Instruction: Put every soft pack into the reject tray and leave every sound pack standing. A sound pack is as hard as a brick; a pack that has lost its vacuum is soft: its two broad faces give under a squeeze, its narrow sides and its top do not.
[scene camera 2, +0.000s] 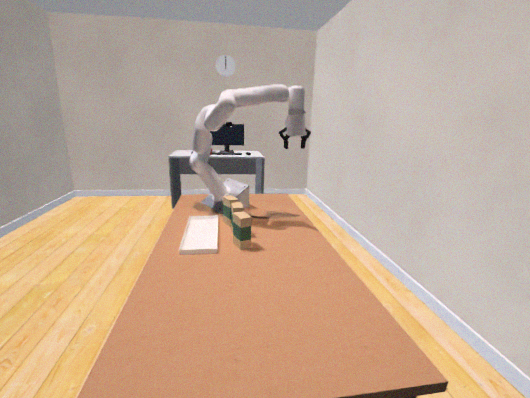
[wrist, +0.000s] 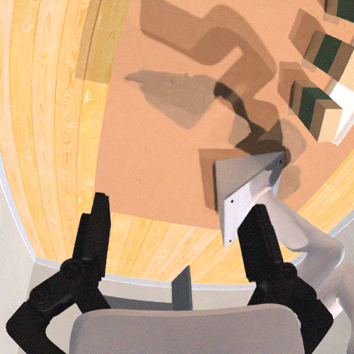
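Pixels of known places: gripper, between the fingertips: (scene camera 2: 294, 148); arm's base, origin of its link: (scene camera 2: 221, 194).
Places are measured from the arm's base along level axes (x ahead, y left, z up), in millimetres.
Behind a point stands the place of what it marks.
Observation:
Three tan packs with dark green bands stand upright in a row on the table. The nearest pack (scene camera 2: 242, 232) {x 629, y 135, z 12 mm} (wrist: 342, 10) is at the front of the row in the scene view and cut by the corner in the wrist view. The middle pack (scene camera 2: 237, 206) {x 471, y 110, z 74 mm} (wrist: 327, 55) and the far pack (scene camera 2: 229, 201) {x 368, y 68, z 67 mm} (wrist: 315, 110) are behind it. The white reject tray (scene camera 2: 199, 251) {x 665, y -37, z -55 mm} (wrist: 346, 131) lies left of the row in the scene view and looks empty there. My gripper (scene camera 2: 294, 146) {x 275, y 393, z 324 mm} (wrist: 180, 213) is open and empty, high above the table and right of the packs. Softness cannot be seen.
The brown table (scene camera 2: 260, 310) {x 1016, y 191, z -66 mm} (wrist: 150, 130) carries the robot's base (scene camera 2: 240, 192) {x 75, y 118, z 36 mm} (wrist: 250, 192) at its far end, beyond the packs. A desk (scene camera 2: 216, 164) with a monitor (scene camera 2: 230, 135) stands behind it. A wall (scene camera 2: 425, 125) rises on the right.

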